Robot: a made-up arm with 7 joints. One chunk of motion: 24 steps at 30 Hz.
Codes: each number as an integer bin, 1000 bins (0 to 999) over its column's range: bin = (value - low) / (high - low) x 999, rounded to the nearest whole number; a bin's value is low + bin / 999 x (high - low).
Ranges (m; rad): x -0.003..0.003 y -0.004..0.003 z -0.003..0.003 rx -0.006..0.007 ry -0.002..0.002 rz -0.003..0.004
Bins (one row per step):
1: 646 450 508 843 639 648
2: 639 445 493 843 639 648
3: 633 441 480 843 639 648
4: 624 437 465 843 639 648
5: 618 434 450 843 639 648
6: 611 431 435 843 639 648
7: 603 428 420 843 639 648
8: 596 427 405 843 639 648
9: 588 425 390 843 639 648
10: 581 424 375 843 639 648
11: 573 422 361 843 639 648
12: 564 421 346 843 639 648
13: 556 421 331 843 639 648
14: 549 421 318 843 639 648
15: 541 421 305 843 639 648
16: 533 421 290 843 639 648
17: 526 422 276 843 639 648
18: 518 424 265 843 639 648
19: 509 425 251 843 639 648
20: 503 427 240 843 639 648
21: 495 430 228 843 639 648
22: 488 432 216 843 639 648
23: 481 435 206 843 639 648
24: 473 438 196 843 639 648
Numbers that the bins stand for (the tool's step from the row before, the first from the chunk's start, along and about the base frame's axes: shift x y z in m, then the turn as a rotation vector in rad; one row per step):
1: 0.00088 -0.00085 0.00005 0.00497 0.00056 0.00154
2: 0.00084 -0.00088 -0.00004 0.00497 0.00056 0.00154
3: 0.00080 -0.00091 -0.00012 0.00497 0.00056 0.00154
4: 0.00075 -0.00094 -0.00021 0.00497 0.00056 0.00154
5: 0.00071 -0.00096 -0.00030 0.00497 0.00056 0.00154
6: 0.00067 -0.00098 -0.00039 0.00497 0.00056 0.00154
7: 0.00062 -0.00100 -0.00048 0.00497 0.00056 0.00154
8: 0.00058 -0.00101 -0.00057 0.00497 0.00056 0.00154
9: 0.00053 -0.00102 -0.00066 0.00497 0.00056 0.00154
10: 0.00049 -0.00103 -0.00075 0.00497 0.00056 0.00154
11: 0.00044 -0.00104 -0.00083 0.00497 0.00056 0.00154
12: 0.00039 -0.00105 -0.00092 0.00497 0.00056 0.00154
13: 0.00034 -0.00105 -0.00101 0.00497 0.00056 0.00154
14: 0.00030 -0.00105 -0.00109 0.00497 0.00056 0.00154
15: 0.00025 -0.00105 -0.00117 0.00497 0.00056 0.00154
16: 0.00020 -0.00105 -0.00126 0.00497 0.00056 0.00154
17: 0.00016 -0.00104 -0.00134 0.00497 0.00056 0.00154
18: 0.00011 -0.00103 -0.00141 0.00497 0.00056 0.00154
19: 0.00006 -0.00102 -0.00149 0.00497 0.00056 0.00154
20: 0.00002 -0.00101 -0.00156 0.00497 0.00056 0.00154
21: -0.00003 -0.00099 -0.00163 0.00497 0.00056 0.00154
22: -0.00007 -0.00097 -0.00170 0.00497 0.00056 0.00154
23: -0.00011 -0.00095 -0.00176 0.00497 0.00056 0.00154
24: -0.00016 -0.00093 -0.00182 0.00497 0.00056 0.00154

